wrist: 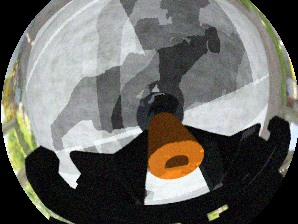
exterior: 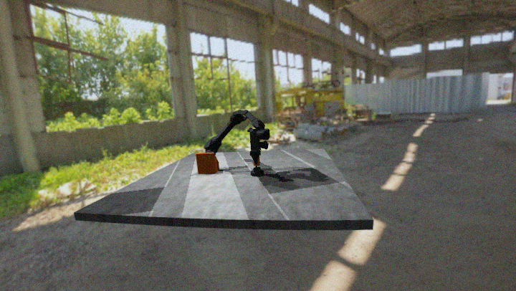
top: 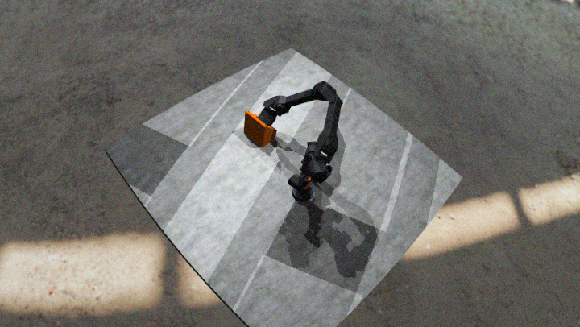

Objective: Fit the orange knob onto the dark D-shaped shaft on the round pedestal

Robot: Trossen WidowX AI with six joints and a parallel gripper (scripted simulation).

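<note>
The orange knob is 20 mm above my gripper tip. Round my gripper tip: dark round pedestal (40 mm below).
</note>
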